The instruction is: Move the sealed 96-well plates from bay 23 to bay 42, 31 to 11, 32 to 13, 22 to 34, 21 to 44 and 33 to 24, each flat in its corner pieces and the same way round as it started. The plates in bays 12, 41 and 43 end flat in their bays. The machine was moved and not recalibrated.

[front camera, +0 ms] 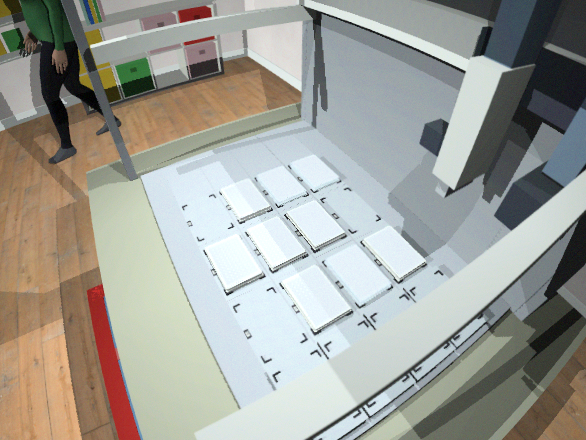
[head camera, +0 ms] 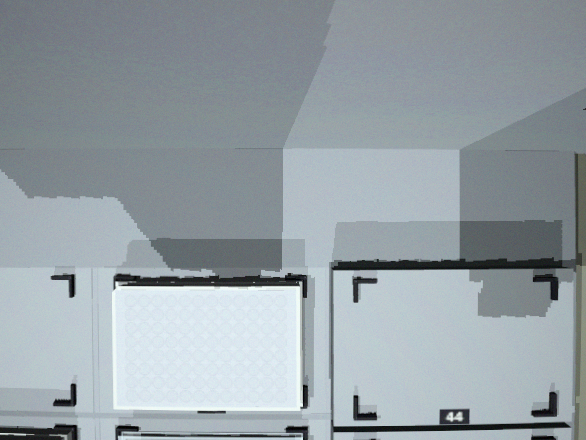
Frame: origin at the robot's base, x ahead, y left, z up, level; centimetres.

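Seen in the pictures: robot's base at its link origin: (front camera: 183, 206).
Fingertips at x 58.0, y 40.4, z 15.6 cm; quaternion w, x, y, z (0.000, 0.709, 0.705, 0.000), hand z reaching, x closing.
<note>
Offsets run from my fingertips to a thing's top centre. "spot": to the spot under its first point.
Bay 44 @(spot: dy -3.6, dx -2.6, dz -14.1 cm) (head camera: 452, 345) holds no plate. The plate in bay 43 @(spot: dy -4.5, dx -18.2, dz -14.2 cm) (front camera: 394, 252) (head camera: 207, 347) lies flat. Bay 42 @(spot: dy -3.6, dx -34.8, dz -15.6 cm) (front camera: 352, 209) (head camera: 35, 335) is empty, and the plate in bay 41 @(spot: dy -4.6, dx -50.4, dz -14.2 cm) (front camera: 315, 172) lies beyond it. In the front view, the plates in bay 31 @(spot: dy -15.5, dx -50.1, dz -14.2 cm) (front camera: 281, 186), bay 32 @(spot: dy -15.4, dx -34.0, dz -14.2 cm) (front camera: 315, 225) and bay 33 @(spot: dy -15.4, dx -17.9, dz -14.2 cm) (front camera: 357, 275) lie flat, as do those in bay 21 @(spot: dy -26.0, dx -50.1, dz -14.2 cm) (front camera: 245, 200), bay 22 @(spot: dy -25.8, dx -34.0, dz -14.2 cm) (front camera: 276, 243) and bay 23 @(spot: dy -25.6, dx -18.0, dz -14.1 cm) (front camera: 316, 297). The plate in bay 12 @(spot: dy -36.3, dx -34.0, dz -14.2 cm) (front camera: 233, 262) stands between empty bay 11 @(spot: dy -36.2, dx -51.2, dz -15.6 cm) (front camera: 207, 216) and empty bay 13 @(spot: dy -35.7, dx -17.7, dz -15.6 cm) (front camera: 272, 325). My gripper's jaws do not show in either view.
A white machine housing (front camera: 472, 120) hangs high near the back wall (front camera: 380, 95). A dark block (front camera: 520, 202) is beside it. A pale front beam (front camera: 400, 325) crosses the view and hides part of the nearest bays. A person (front camera: 55, 70) stands beyond the deck.
</note>
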